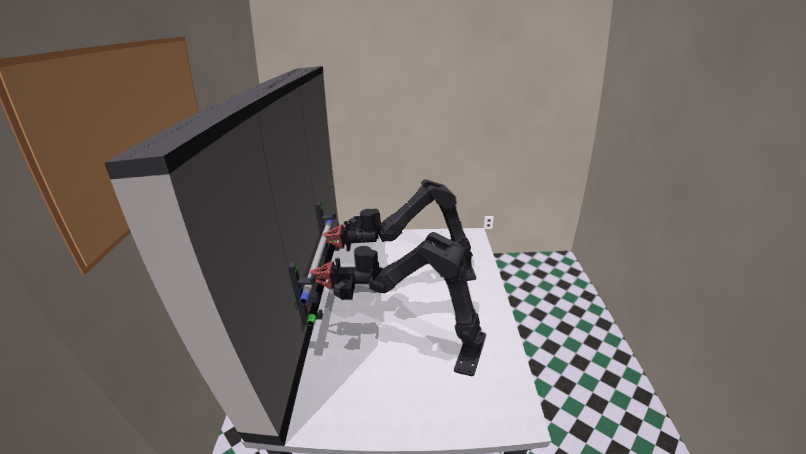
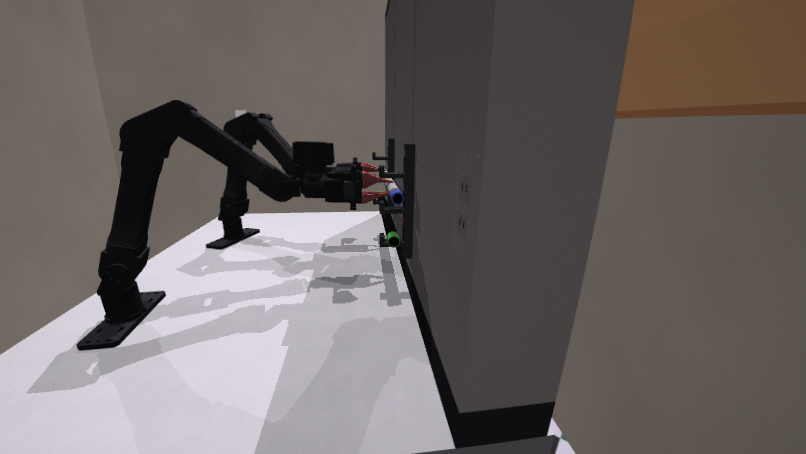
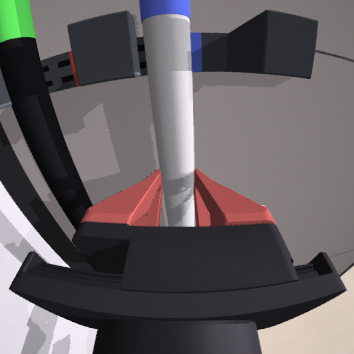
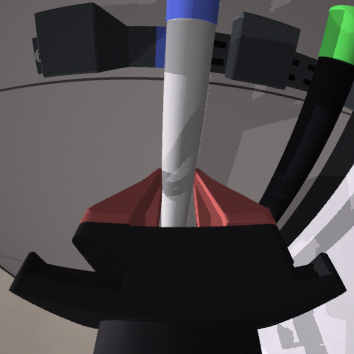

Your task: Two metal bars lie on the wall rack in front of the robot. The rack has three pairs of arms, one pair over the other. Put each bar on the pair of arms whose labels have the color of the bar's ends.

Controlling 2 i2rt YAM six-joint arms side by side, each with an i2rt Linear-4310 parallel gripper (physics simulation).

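Places are measured from the left arm's base along level axes (x ahead, y left, z up), in metres.
Pixels of known places: left gripper, fingertip midpoint: (image 1: 310, 275) (image 3: 177, 175); right gripper, fingertip midpoint: (image 1: 323, 237) (image 4: 177, 174); left arm's base, origin of the base link: (image 1: 470, 352) (image 2: 234, 239); right arm's base, origin of the base link: (image 2: 127, 318).
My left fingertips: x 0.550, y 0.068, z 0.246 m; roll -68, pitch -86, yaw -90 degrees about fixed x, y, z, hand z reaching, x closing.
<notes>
For each thing: its top centre in the pictures, then the offset to it from my left fingertips. "pt": a spot on its surface instead. Level surfaces: height alone.
- silver bar with blue ends, middle of its top: (image 3: 194, 255) (image 4: 159, 250) (image 2: 387, 174) (image 1: 317, 252) dx +0.039, dy -0.111, dz +0.015 m
- black bar with green ends, middle of its top: (image 3: 120, 260) (image 4: 229, 255) (image 2: 385, 207) (image 1: 323, 272) dx +0.031, dy -0.110, dz -0.077 m
- red label, surface spot: (image 3: 74, 69) pt dx -0.018, dy +0.084, dz -0.067 m
- white table, its level: dz -0.246 m
The silver bar with blue ends (image 1: 320, 252) (image 2: 396, 196) (image 3: 172, 100) (image 4: 184, 100) is roughly level, close to the wall panel, between the top arms (image 3: 291, 46) (image 4: 66, 42) and middle arms (image 3: 99, 50) (image 4: 265, 52). The blue label (image 3: 196, 52) (image 4: 160, 47) shows beside it; whether it touches the middle arms I cannot tell. My left gripper (image 1: 314, 275) (image 3: 177, 175) and right gripper (image 1: 327, 235) (image 4: 178, 172) are both shut on it. The black bar with green ends (image 1: 310, 319) (image 2: 393, 239) (image 3: 25, 70) (image 4: 326, 95) lies on the bottom arms, by the red label (image 3: 74, 69).
The rack's dark uprights (image 1: 293, 274) (image 2: 409, 231) stand on the tall dark wall panel (image 1: 225, 225) (image 2: 445, 281). The top arms (image 2: 394, 175) project over the silver bar. The white table (image 1: 417, 406) (image 2: 197, 417) lies below both arms.
</notes>
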